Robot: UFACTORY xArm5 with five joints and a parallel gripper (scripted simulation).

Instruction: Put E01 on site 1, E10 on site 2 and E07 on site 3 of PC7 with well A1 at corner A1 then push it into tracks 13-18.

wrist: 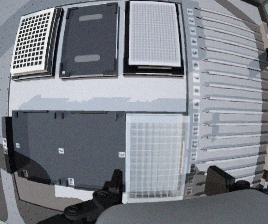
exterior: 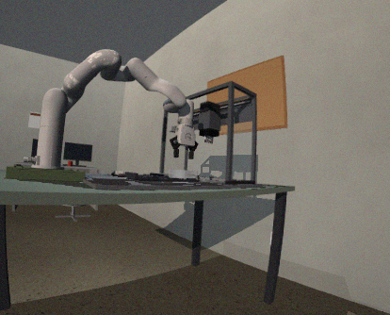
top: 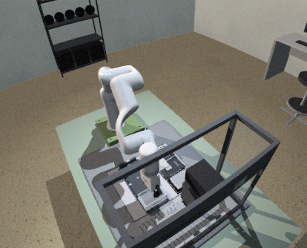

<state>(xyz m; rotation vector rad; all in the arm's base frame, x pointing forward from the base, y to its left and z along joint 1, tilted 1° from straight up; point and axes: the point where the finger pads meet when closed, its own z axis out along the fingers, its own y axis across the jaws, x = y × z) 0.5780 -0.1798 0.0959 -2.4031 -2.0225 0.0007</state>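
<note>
The deep-well block E07 is 30 mm ahead of my hand, 190 mm to the left of it and 100 mm below it. From my hand the other things lie so: pale block: 100 mm below; then nest S3: 30 mm ahead, 190 mm to the left, 110 mm below; then plate carrier PC7: 110 mm behind, 20 mm to the left, 100 mm below.
</note>
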